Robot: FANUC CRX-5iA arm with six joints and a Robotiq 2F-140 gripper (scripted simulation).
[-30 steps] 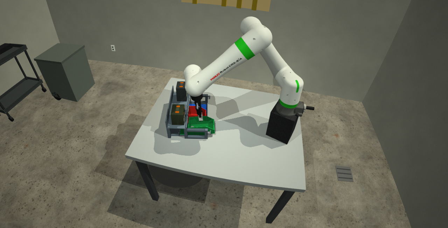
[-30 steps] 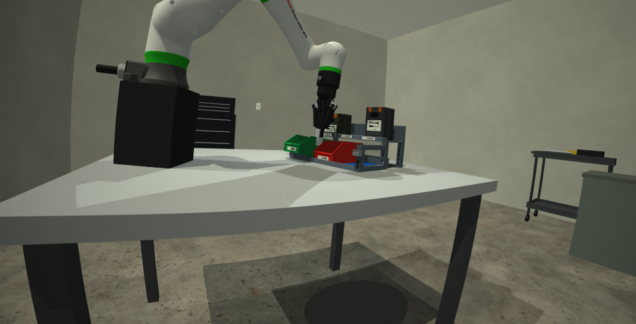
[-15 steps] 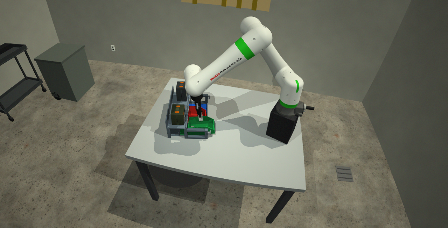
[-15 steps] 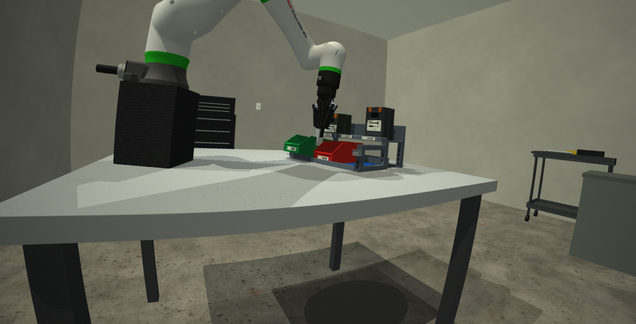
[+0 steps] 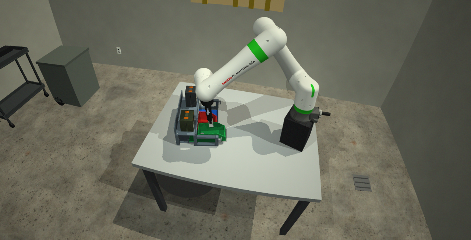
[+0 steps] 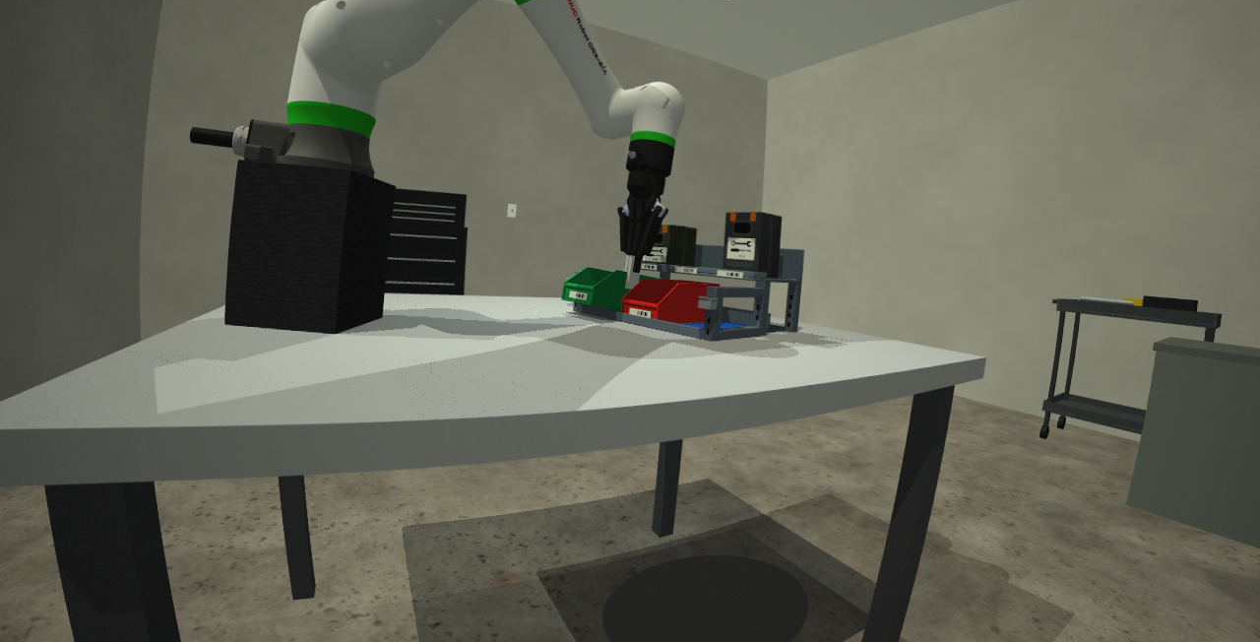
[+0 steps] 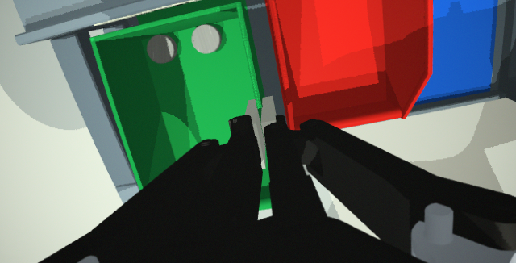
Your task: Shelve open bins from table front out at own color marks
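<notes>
My gripper is now 20 mm past the green bin, 40 mm to the right of it and 40 mm above it. The rest, counted from my hand: red bin: 60 mm ahead, 50 mm to the right, 50 mm below.
</notes>
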